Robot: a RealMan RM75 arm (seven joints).
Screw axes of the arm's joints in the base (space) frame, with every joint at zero. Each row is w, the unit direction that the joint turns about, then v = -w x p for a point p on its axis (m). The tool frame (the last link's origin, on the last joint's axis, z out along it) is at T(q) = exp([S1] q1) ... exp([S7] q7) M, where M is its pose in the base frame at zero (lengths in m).
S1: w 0 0 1 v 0 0 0
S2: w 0 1 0 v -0.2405 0 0
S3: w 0 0 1 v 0 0 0
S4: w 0 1 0 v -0.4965 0 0
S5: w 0 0 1 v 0 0 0
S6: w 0 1 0 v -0.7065 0 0
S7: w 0 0 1 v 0 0 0
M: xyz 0 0 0.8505 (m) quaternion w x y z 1 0 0 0
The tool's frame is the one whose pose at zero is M.
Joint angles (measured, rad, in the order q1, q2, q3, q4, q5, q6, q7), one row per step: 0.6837 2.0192 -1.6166 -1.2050 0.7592 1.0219 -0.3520; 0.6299 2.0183 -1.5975 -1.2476 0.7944 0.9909 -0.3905; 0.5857 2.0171 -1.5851 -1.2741 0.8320 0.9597 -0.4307; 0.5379 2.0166 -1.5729 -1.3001 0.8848 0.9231 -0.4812; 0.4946 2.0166 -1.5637 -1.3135 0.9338 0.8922 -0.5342; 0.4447 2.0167 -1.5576 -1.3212 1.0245 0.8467 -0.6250; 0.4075 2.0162 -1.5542 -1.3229 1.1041 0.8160 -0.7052; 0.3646 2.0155 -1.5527 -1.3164 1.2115 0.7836 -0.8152
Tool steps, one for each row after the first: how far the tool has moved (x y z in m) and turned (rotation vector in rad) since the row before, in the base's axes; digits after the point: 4 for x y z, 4 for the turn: 0.0044 -0.0022 0.0086 0.0359 0.0485 0.0148; 0.0049 -0.0021 0.0064 0.0295 0.0384 0.0133; 0.0046 -0.0028 0.0066 0.0327 0.0466 0.0165; 0.0070 -0.0032 0.0048 0.0262 0.0332 0.0104; 0.0063 -0.0042 0.0045 0.0318 0.0503 0.0265; 0.0051 -0.0037 0.0033 0.0236 0.0367 0.0215; 0.0071 -0.0050 0.0030 0.0270 0.0413 0.0256
